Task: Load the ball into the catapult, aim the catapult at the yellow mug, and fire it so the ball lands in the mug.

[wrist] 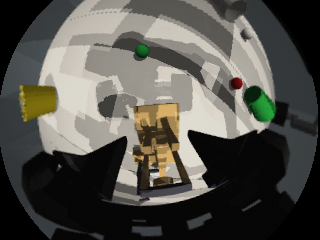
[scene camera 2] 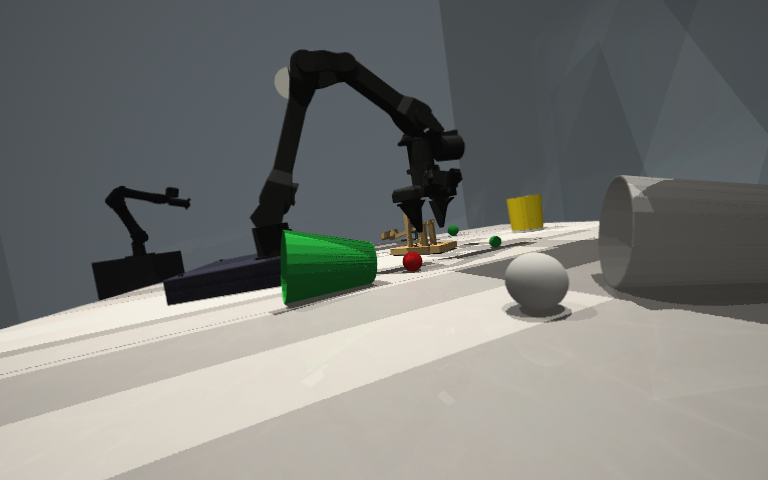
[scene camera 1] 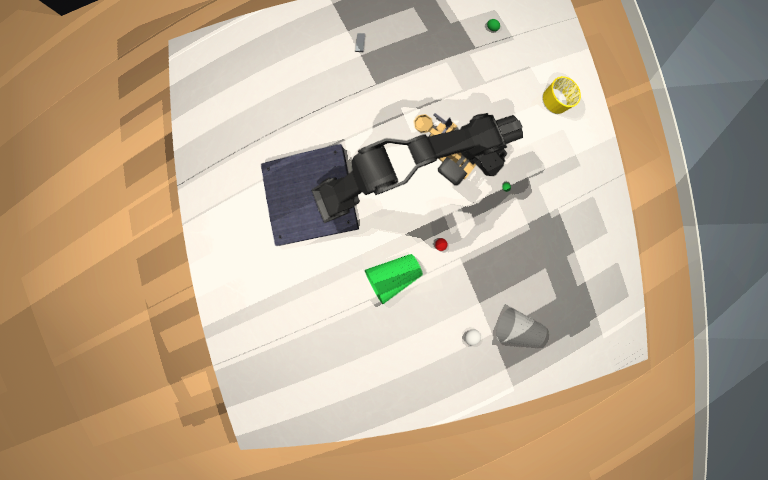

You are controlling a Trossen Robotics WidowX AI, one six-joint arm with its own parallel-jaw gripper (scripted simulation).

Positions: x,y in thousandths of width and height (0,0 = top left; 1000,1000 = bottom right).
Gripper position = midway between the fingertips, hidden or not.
Labels:
my gripper: wrist 492,569; scene camera 2 562,478; scene camera 1 605,322
yellow mug: wrist 111,423; scene camera 2 684,445; scene camera 1 734,197

